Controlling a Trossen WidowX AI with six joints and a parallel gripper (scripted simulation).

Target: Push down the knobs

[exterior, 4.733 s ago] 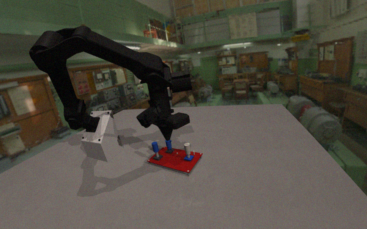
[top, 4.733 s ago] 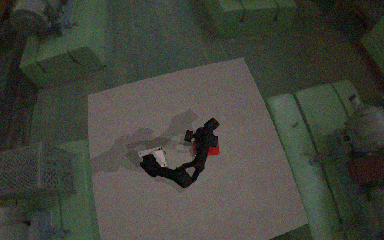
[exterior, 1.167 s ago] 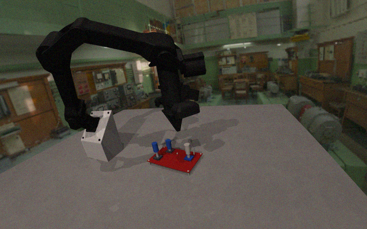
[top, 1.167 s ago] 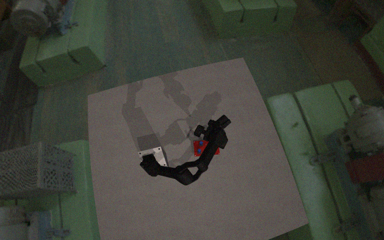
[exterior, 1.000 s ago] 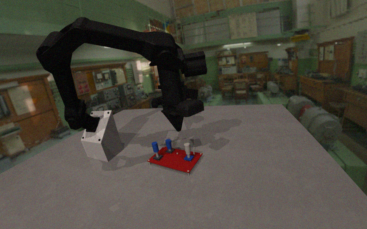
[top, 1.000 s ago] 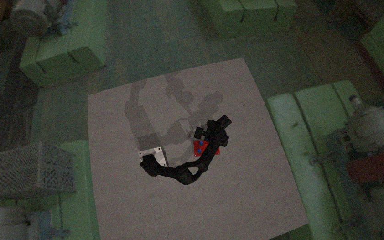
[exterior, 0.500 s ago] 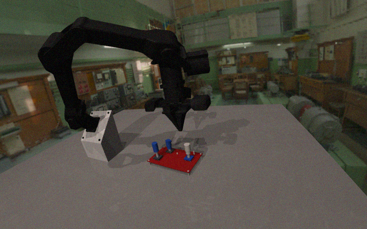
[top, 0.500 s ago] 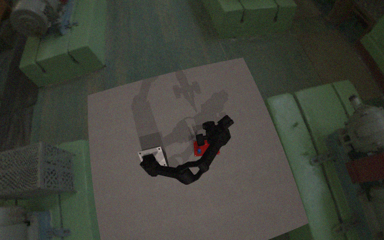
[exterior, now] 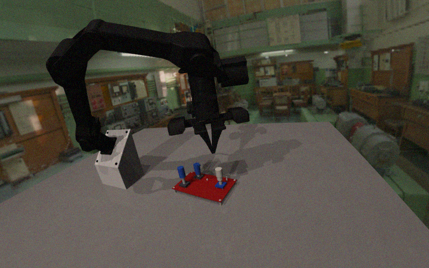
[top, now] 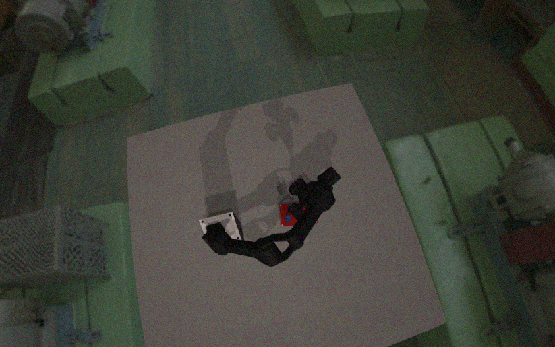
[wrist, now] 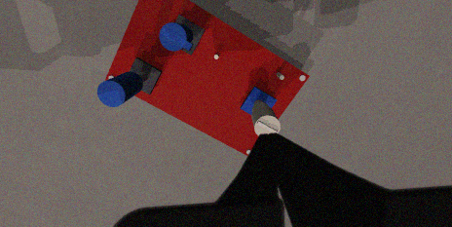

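My gripper tip is 70 mm past the blue knob, 60 mm above it and 30 mm to the right of it.
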